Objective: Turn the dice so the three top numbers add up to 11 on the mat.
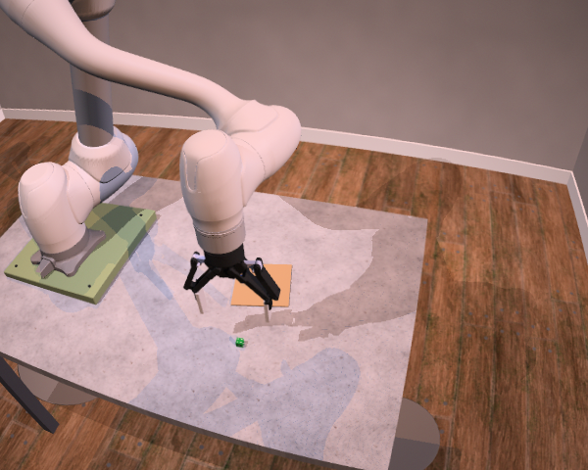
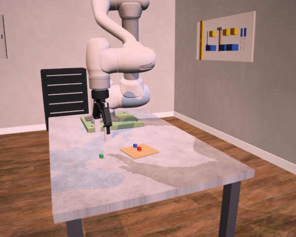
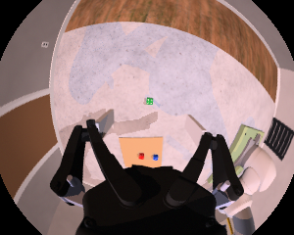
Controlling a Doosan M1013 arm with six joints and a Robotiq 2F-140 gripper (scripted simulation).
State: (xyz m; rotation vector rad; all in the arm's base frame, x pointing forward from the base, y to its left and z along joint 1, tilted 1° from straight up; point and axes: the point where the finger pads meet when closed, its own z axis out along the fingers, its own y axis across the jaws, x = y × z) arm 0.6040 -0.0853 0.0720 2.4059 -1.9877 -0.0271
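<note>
Right now the green die is 10 mm to the right of my hand and 100 mm below it. Also, from my hand: red die 20 mm behind, 170 mm to the left, 100 mm below; orange mat 20 mm behind, 170 mm to the left, 110 mm below; blue die 70 mm behind, 170 mm to the left, 100 mm below.
</note>
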